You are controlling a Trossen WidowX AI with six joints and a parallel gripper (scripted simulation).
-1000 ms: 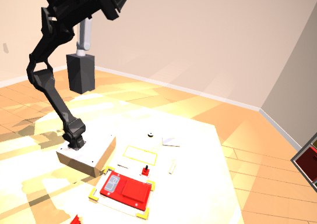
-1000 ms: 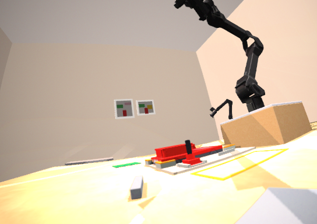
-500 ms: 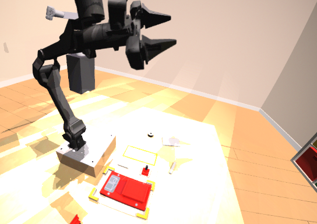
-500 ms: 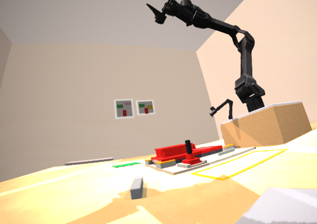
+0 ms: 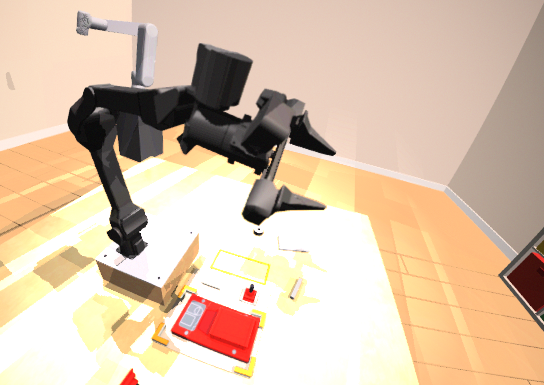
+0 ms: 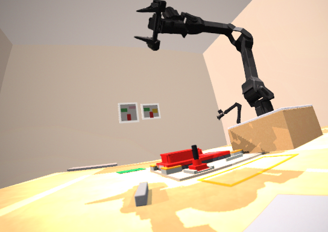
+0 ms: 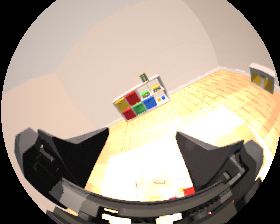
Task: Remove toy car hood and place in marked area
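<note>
Now: gripper tip 45 cm above the hood, 9 cm past it and 4 cm to the left of it.
</note>
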